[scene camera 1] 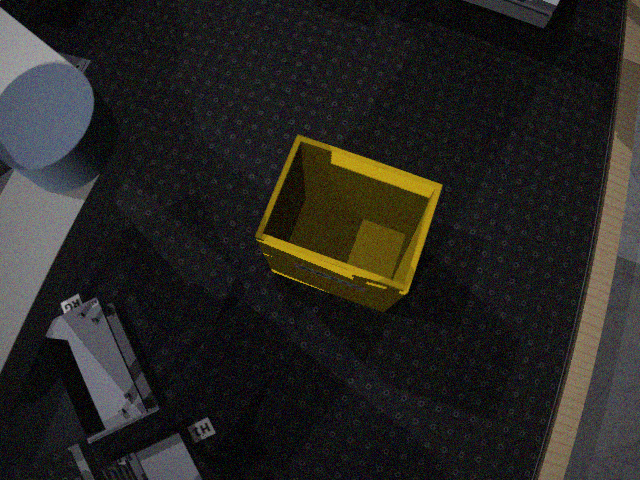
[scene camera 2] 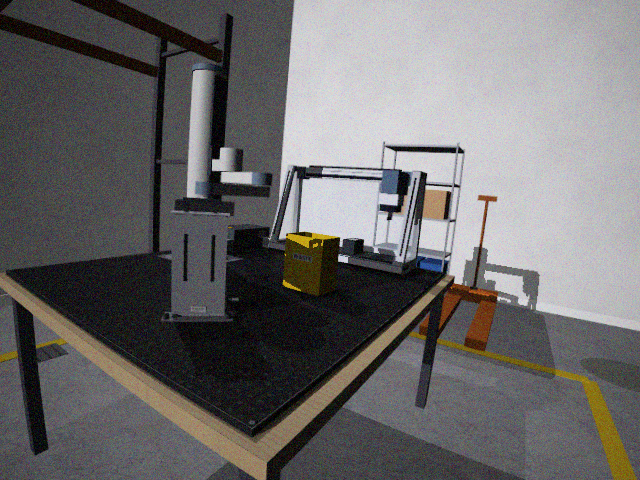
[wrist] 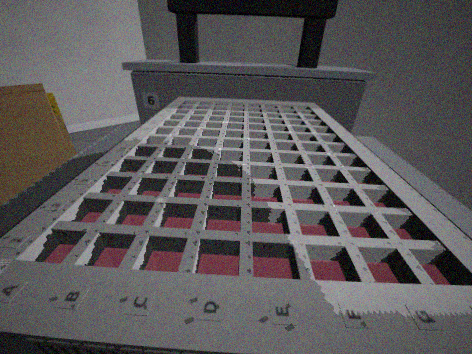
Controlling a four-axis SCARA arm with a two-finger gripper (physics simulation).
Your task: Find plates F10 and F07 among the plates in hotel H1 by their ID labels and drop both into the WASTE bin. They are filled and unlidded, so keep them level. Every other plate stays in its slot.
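Places are measured from the arm's base along level axes (x ahead, y left, z up), in centimetres.
Pixels of known places: gripper, fingertip midpoint: [wrist: 244, 150].
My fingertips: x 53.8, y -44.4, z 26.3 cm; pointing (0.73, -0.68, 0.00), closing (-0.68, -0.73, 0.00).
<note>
For each thing: its middle in the pictures, then the offset to it from my fingertips. "*": a spot on its surface instead.
- white gridded plate, body centre: [wrist: 245, 155] dx -1.7, dy +1.6, dz +0.9 cm
- hotel H1, body centre: [wrist: 239, 246] [scene camera 2: 200, 255] dx +1.2, dy -1.2, dz -9.0 cm
- yellow WASTE bin, body centre: [scene camera 1: 346, 234] [scene camera 2: 311, 262] dx +10.8, dy +41.8, dz -15.0 cm
- black handle, surface spot: [wrist: 252, 7] * dx +3.6, dy -3.4, dz +6.2 cm
- labelled RG, body centre: [scene camera 1: 89, 373] dx -15.5, dy +14.4, dz -21.6 cm
- H1 tag, body centre: [scene camera 1: 201, 430] dx +0.9, dy +12.6, dz -25.0 cm
A white gridded plate [wrist: 220, 310] with reddish fill in its wells and no lid fills much of the wrist view and looks level. Column letters show on its near rim; its ID label does not show. My gripper is shut on this plate; the fingers do not show in the wrist view. The plate's far end is near the grey panel of hotel H1 [wrist: 250, 85] [scene camera 2: 199, 289], beside a slot number 6. I cannot tell how far it sits in the slot. The yellow WASTE bin [scene camera 1: 387, 173] [scene camera 2: 305, 271] stands open on the table, with no plate visible inside.
A black handle [wrist: 252, 7] tops the hotel. A grey stand labelled RG [scene camera 1: 98, 356] is at lower left, near the H1 tag [scene camera 1: 201, 429]. The arm [scene camera 2: 245, 177] reaches out above the hotel. A gantry frame [scene camera 2: 351, 172] stands behind the bin. A brown box [wrist: 32, 142] shows at left.
</note>
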